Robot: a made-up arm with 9 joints.
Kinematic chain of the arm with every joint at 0, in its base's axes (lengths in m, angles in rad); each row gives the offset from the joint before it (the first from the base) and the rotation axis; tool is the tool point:
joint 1: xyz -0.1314 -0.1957 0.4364 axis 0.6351 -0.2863 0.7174
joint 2: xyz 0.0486 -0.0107 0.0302 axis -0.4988 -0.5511 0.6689
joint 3: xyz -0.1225 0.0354 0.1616 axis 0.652 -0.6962 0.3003
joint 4: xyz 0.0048 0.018 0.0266 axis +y
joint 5: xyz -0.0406 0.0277 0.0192 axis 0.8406 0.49 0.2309
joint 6: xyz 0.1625 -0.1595 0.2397 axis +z
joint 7: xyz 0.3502 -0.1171 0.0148 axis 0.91 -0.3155 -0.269
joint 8: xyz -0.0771 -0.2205 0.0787 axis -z
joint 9: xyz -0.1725 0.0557 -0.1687 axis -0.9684 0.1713 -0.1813
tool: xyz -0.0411 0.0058 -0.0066
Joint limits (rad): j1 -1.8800..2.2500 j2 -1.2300..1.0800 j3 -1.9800..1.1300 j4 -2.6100..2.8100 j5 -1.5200..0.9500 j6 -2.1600..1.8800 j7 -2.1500..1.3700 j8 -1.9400..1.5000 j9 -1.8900..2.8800
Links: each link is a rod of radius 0.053 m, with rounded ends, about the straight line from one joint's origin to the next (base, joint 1, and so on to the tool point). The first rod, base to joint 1, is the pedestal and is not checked.
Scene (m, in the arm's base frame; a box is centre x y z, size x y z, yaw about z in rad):
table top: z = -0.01
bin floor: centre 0.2 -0.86 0 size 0.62 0.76 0.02 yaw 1.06
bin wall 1: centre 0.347 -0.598 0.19 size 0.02 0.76 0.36 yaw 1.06
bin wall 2: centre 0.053 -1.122 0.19 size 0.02 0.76 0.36 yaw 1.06
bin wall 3: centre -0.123 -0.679 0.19 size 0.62 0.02 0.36 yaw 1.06
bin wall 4: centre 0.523 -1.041 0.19 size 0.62 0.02 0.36 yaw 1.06
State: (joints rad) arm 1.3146 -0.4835 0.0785 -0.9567 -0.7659 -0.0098 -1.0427 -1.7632 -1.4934
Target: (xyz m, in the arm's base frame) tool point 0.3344 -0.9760 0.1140
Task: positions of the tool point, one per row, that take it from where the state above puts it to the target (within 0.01 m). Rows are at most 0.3 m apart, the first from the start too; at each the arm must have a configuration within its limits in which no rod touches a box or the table.
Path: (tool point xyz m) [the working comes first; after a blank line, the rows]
Joints at the target: 1.4591 -0.4288 0.2547 -0.8410 -0.2225 -0.1540 -0.4068 -1.5312 -1.4959
Straight joint move there: touches bin wall 2.

1: -0.0761 -1.3425 0.5971
2: 0.1590 -1.2021 0.5779
3: 0.3344 -0.9760 0.5860
4: 0.3499 -1.0110 0.3552
5: 0.3345 -0.9759 0.1140

